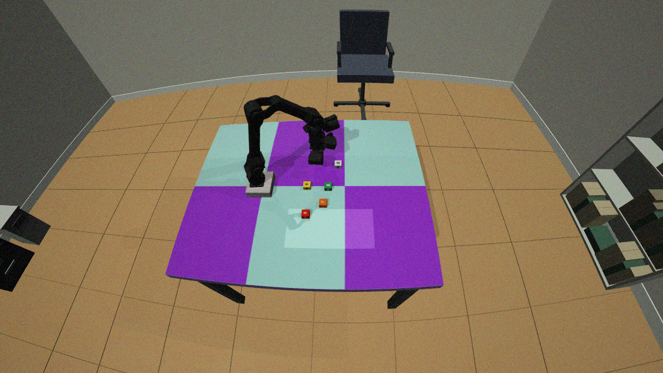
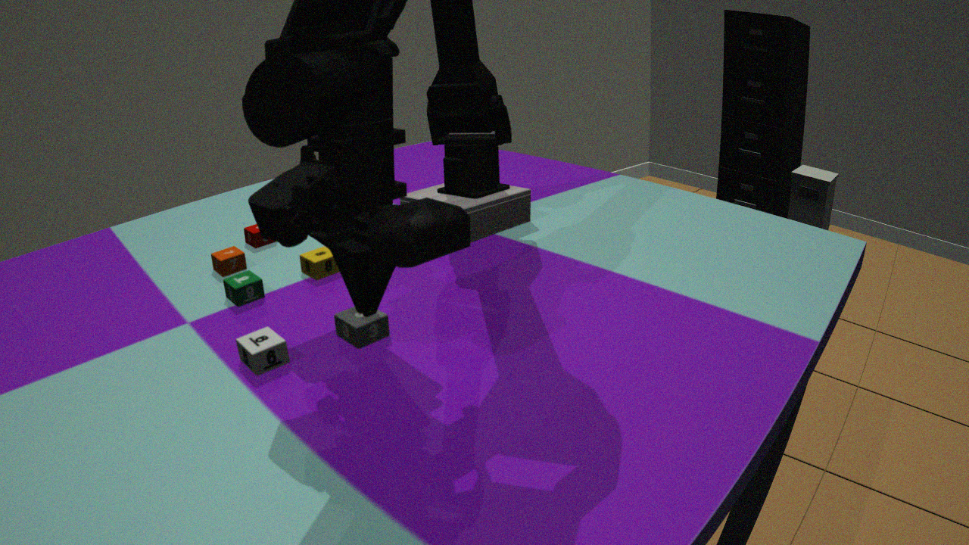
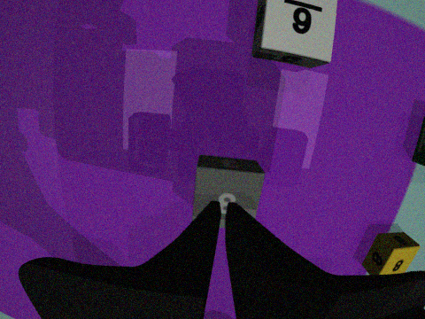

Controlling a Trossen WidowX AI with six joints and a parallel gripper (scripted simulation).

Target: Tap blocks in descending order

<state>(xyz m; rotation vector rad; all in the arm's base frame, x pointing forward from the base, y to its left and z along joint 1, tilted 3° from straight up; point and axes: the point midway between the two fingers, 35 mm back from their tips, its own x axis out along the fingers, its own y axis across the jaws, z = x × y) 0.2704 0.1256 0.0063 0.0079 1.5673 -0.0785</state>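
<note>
My gripper tip is now 10 mm short of the grey block and 10 mm above it. From my gripper tip the other things lie so: green block: 150 mm to the right, 40 mm ahead, 10 mm below; white block: 90 mm ahead, 30 mm to the right, 10 mm below; yellow 8 block: 140 mm to the right, 50 mm behind, 10 mm below.
</note>
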